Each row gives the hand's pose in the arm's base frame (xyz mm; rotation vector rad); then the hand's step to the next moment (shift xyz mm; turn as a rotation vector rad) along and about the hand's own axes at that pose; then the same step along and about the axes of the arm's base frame.
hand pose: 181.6 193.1 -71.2 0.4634 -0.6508 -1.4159
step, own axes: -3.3 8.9 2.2 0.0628 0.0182 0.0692
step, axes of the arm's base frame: 5.1 4.5 7.0 -0.0302 -0.0543 0.0721
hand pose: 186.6 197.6 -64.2 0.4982 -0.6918 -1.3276
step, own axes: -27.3 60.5 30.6 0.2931 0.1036 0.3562
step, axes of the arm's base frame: 18.3 39.8 58.5 -0.1514 -0.2483 0.3728
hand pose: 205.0 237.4 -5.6 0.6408 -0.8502 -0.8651
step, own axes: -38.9 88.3 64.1 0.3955 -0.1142 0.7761
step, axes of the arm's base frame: -34.5 68.5 86.8 -0.5516 -0.5061 0.4598
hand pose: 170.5 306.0 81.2 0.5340 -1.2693 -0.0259
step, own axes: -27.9 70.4 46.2 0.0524 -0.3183 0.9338
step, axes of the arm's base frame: -69.8 53.5 11.6 -0.7476 -0.6379 0.1013
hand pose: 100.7 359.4 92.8 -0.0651 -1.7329 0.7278
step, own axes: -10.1 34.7 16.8 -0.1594 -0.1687 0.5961
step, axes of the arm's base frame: -23.3 16.5 -27.8 -0.4300 -0.4586 -0.1183
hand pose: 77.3 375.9 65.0 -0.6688 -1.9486 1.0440
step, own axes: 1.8 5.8 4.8 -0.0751 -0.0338 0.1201
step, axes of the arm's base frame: -4.6 2.3 -5.8 -0.0637 -0.1242 -0.0414
